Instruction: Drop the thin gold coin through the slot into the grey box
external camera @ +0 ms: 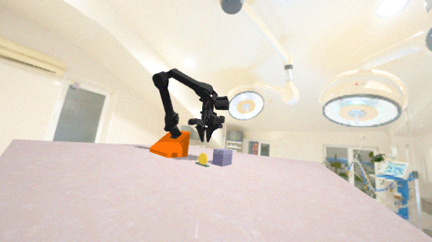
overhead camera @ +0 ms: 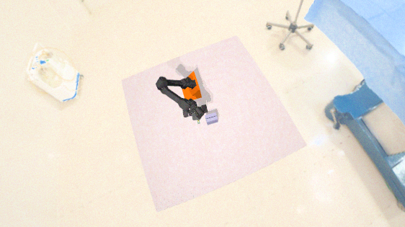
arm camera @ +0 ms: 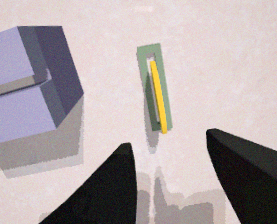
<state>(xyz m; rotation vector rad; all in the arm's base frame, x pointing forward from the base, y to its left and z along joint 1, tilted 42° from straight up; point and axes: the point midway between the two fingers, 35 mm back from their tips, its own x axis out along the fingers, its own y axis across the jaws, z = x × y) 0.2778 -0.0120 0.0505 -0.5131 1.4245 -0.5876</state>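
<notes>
My gripper tip is now 8 cm above the gold coin.
</notes>
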